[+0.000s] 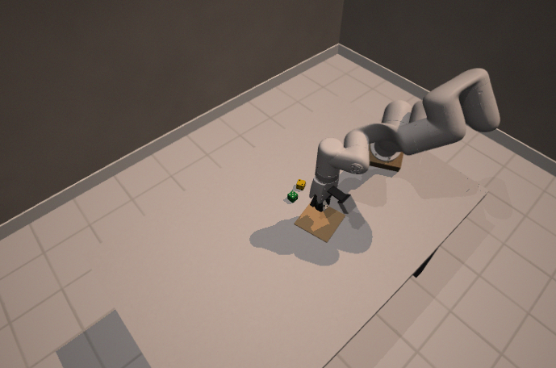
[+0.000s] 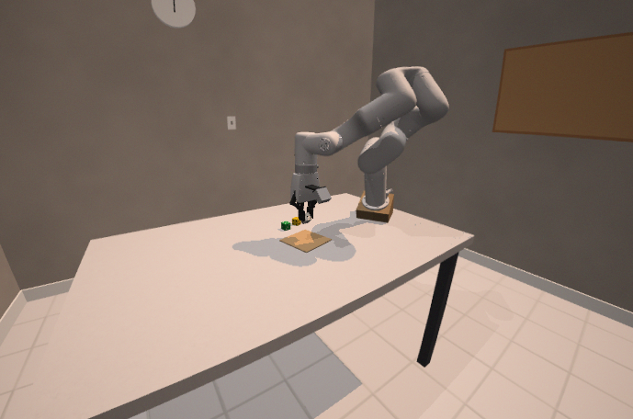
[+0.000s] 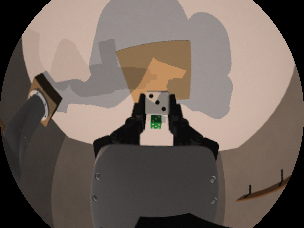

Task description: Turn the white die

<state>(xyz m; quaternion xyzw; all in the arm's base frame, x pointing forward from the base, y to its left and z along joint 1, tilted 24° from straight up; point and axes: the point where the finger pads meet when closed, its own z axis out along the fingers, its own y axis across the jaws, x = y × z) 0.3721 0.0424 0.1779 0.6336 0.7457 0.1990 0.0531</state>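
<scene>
Now: hand 20 mm above the white die. From my hand the other things lie so: yellow die 170 mm to the right, 90 mm below, 30 mm behind; then green die 140 mm to the right, 90 mm below, 30 mm ahead; then mat 100 mm below.
</scene>
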